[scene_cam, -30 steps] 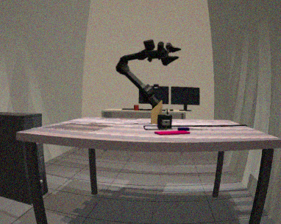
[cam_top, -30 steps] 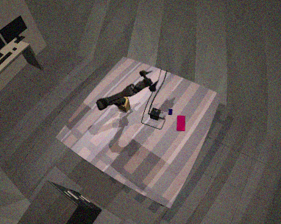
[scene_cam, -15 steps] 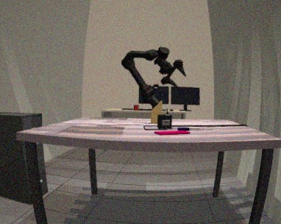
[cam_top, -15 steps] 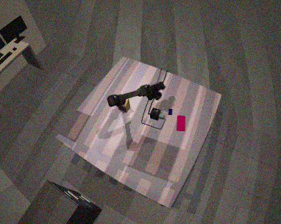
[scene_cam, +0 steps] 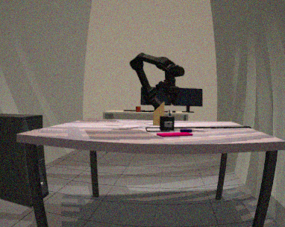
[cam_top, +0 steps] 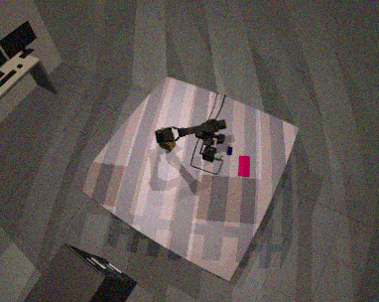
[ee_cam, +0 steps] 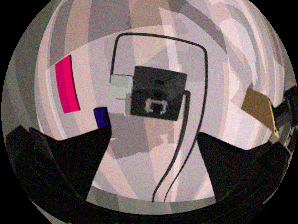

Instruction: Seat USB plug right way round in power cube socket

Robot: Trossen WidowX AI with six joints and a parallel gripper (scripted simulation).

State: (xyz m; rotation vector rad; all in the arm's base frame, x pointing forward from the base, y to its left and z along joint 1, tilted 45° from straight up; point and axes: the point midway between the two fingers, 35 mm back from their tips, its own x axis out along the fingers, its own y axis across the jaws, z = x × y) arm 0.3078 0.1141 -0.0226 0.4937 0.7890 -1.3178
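My gripper tip is 10 mm to the left of the USB plug and 50 mm above it. Round my gripper tip: USB socket (10 mm to the right, 70 mm below); then magenta flat block (260 mm ahead, 30 mm to the left, 140 mm below); then small dark blue block (110 mm ahead, 90 mm to the left, 140 mm below).
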